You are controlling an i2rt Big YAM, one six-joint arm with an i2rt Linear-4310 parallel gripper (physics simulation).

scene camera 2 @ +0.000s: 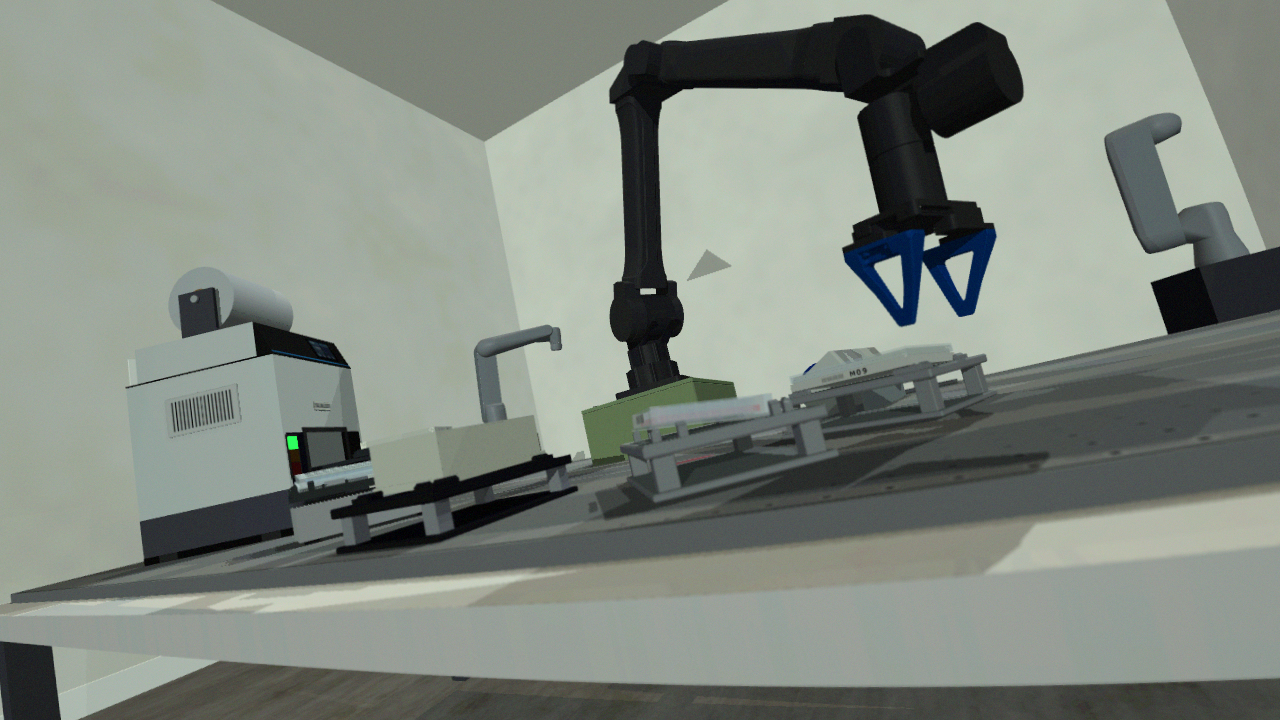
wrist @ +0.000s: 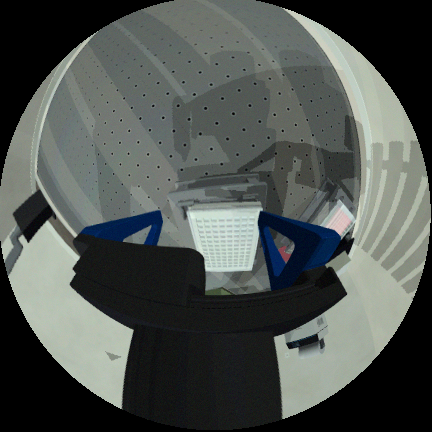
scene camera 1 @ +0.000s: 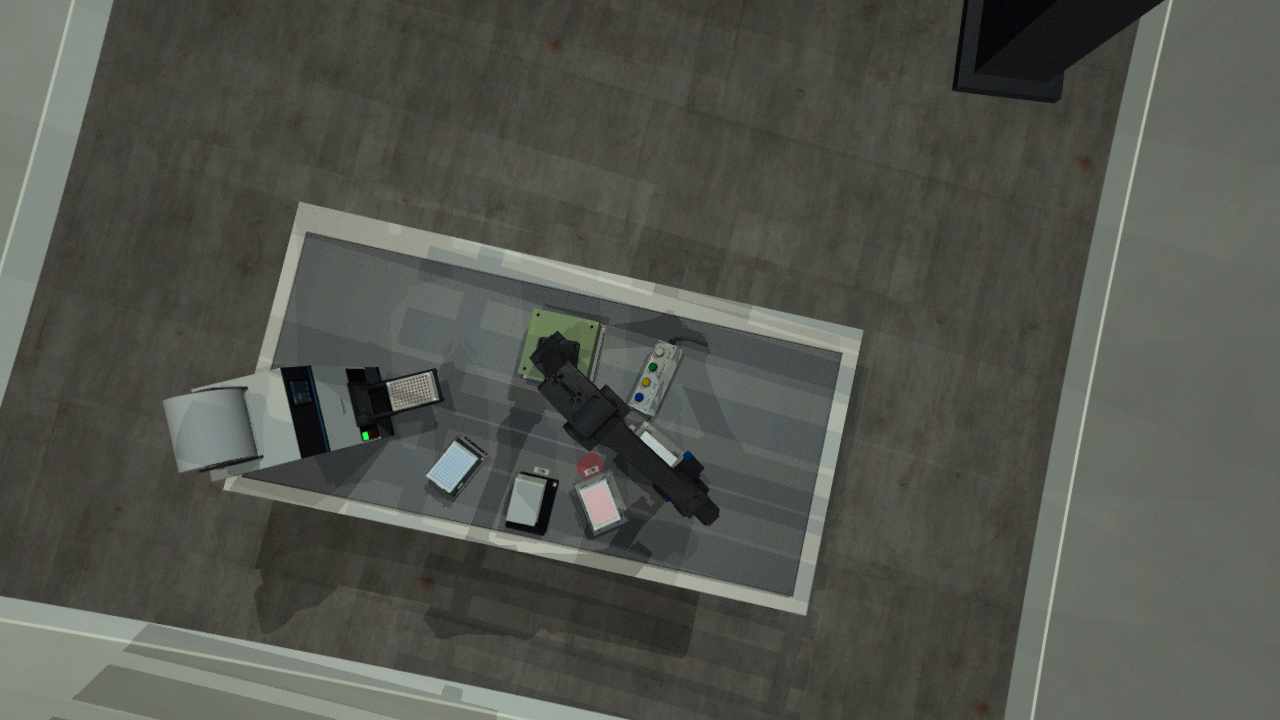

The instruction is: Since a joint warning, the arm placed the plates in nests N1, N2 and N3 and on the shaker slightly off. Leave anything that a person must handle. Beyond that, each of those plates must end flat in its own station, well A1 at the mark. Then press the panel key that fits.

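My gripper [scene camera 2: 936,318] [wrist: 209,216] is open and empty, above the white plate [scene camera 1: 659,445] [scene camera 2: 895,362] [wrist: 225,240], which shows between the fingers in the wrist view. That plate rests on a grey nest [wrist: 220,192]; whether it lies flat is unclear. The pink plate [scene camera 1: 599,504] [scene camera 2: 707,411] [wrist: 340,220] sits on another grey nest and looks slightly tilted in scene camera 2. A light-blue plate [scene camera 1: 453,465] sits left. A pale block-like piece [scene camera 1: 528,498] [scene camera 2: 456,452] stands on a black station. The key panel [scene camera 1: 644,401] has white, green, yellow and blue keys. Nest labels and A1 marks are unreadable.
A large machine [scene camera 1: 268,416] [scene camera 2: 210,443] with a roll and a green light stands left, a plate [scene camera 1: 411,392] on its tray. The green arm base [scene camera 1: 580,324] [scene camera 2: 599,428] is behind the stations. A red disc [scene camera 1: 589,463] lies beside the pink plate's nest.
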